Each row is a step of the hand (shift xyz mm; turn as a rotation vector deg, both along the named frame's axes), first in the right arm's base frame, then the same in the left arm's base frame.
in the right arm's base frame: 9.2 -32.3 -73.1 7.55 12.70 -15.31
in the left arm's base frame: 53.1 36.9 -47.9 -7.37 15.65 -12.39
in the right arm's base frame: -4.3 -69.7 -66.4 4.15 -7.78 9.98
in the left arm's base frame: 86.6 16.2 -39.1 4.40 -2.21 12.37
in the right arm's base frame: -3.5 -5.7 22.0 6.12 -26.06 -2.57
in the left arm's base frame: -1.3 -14.1 18.1 25.65 2.49 7.69
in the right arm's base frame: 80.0 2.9 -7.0 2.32 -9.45 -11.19
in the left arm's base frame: 0.0 73.5 32.5 12.43 5.74 -5.70
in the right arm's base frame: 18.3 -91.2 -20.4 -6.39 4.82 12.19
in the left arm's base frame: 93.2 11.3 15.9 -8.35 -10.48 5.76
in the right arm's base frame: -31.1 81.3 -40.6 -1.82 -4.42 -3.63
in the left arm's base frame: -65.3 4.3 -70.3 5.30 -0.59 -2.75
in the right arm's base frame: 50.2 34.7 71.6 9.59 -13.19 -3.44
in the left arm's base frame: -54.5 16.0 75.0 13.68 7.92 5.28
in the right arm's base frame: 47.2 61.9 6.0 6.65 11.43 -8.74
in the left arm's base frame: -60.4 48.0 11.8 -8.17 11.62 -7.02
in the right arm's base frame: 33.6 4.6 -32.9 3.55 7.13 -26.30
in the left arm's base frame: 5.9 45.3 -12.2 1.25 16.39 -22.02
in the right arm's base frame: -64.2 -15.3 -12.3 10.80 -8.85 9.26
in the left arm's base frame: 17.8 -52.7 -37.6 5.69 3.76 15.30
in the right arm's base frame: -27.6 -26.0 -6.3 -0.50 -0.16 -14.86
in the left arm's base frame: 26.5 -25.2 -11.9 4.68 6.42 -12.57
